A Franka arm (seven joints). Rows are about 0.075 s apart.
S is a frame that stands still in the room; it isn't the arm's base.
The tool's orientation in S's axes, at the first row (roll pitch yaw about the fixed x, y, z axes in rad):
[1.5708 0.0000 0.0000]
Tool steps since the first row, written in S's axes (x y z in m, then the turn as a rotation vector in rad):
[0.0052 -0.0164 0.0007 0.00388 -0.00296 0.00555]
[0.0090 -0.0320 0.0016 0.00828 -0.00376 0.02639]
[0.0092 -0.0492 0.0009 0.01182 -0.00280 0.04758]
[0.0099 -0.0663 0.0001 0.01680 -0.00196 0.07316]
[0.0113 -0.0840 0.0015 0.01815 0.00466 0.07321]
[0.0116 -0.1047 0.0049 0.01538 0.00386 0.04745]
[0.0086 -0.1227 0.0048 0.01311 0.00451 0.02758]
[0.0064 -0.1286 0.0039 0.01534 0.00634 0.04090]
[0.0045 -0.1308 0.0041 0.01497 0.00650 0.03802]
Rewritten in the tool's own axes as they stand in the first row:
[0.0052 0.0007 0.0164 0.00388 0.00555 0.00296]
[0.0090 0.0016 0.0320 0.00828 0.02639 0.00376]
[0.0092 0.0009 0.0492 0.01182 0.04758 0.00280]
[0.0099 0.0001 0.0663 0.01680 0.07316 0.00196]
[0.0113 0.0015 0.0840 0.01815 0.07321 -0.00466]
[0.0116 0.0049 0.1047 0.01538 0.04745 -0.00386]
[0.0086 0.0048 0.1227 0.01311 0.02758 -0.00451]
[0.0064 0.0039 0.1286 0.01534 0.04090 -0.00634]
[0.0045 0.0041 0.1308 0.01497 0.03802 -0.00650]

